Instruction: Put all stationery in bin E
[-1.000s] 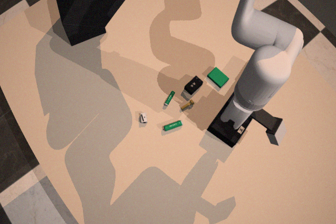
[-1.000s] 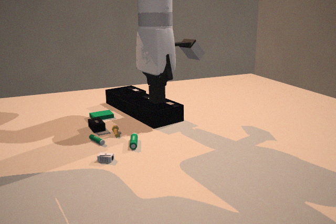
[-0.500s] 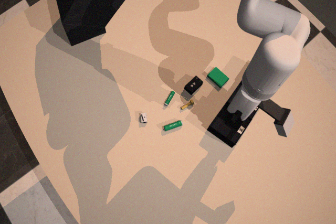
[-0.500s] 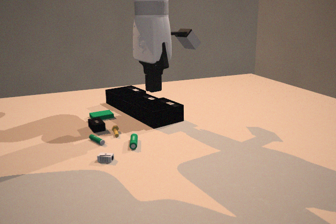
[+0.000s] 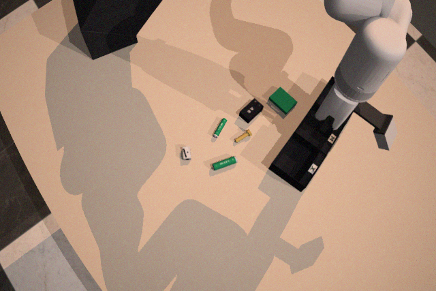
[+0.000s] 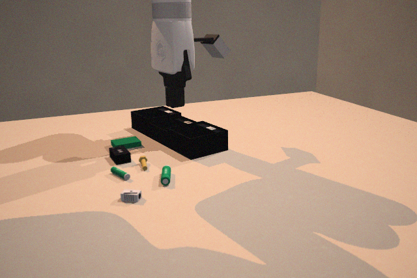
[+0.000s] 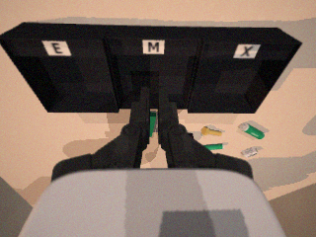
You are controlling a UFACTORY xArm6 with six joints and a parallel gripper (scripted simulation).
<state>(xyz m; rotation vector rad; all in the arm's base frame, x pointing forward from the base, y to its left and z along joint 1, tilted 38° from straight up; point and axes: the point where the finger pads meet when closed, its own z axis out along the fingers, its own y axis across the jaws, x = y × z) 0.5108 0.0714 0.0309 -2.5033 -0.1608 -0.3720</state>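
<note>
My hand is 7 cm above the black bin row. From my hand the other things lie so: green eraser: 11 cm behind, 8 cm below; then yellow bolt: 12 cm to the right, 10 cm behind, 8 cm below; then black 9 V battery: 13 cm behind, 8 cm below, 6 cm to the right.
</note>
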